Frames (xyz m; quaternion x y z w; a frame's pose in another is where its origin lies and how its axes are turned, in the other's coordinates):
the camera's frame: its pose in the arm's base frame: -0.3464 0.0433 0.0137 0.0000 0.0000 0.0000 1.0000
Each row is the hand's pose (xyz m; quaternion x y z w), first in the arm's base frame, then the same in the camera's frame.
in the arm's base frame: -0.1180 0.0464 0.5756 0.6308 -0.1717 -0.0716 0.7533
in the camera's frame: 0.2284 0.0031 0.5619 0.6308 -0.1717 -0.0716 0.7533
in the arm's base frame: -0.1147 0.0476 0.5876 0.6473 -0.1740 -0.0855 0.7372
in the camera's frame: 0.2317 0.0043 0.5739 0.6473 -0.1740 -0.0855 0.7372
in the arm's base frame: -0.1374 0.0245 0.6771 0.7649 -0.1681 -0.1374 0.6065
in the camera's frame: 0.2090 -0.0188 0.6634 0.7649 -0.1681 -0.1374 0.6065
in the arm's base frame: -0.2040 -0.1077 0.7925 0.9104 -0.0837 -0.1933 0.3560
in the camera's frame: 0.1424 -0.1510 0.7788 0.9104 -0.0837 -0.1933 0.3560
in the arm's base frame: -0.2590 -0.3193 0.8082 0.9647 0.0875 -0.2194 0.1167
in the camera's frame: 0.0874 -0.3626 0.7945 0.9647 0.0875 -0.2194 0.1167
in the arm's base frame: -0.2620 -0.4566 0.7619 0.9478 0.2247 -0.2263 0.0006
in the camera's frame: 0.0844 -0.4999 0.7482 0.9478 0.2247 -0.2263 0.0006
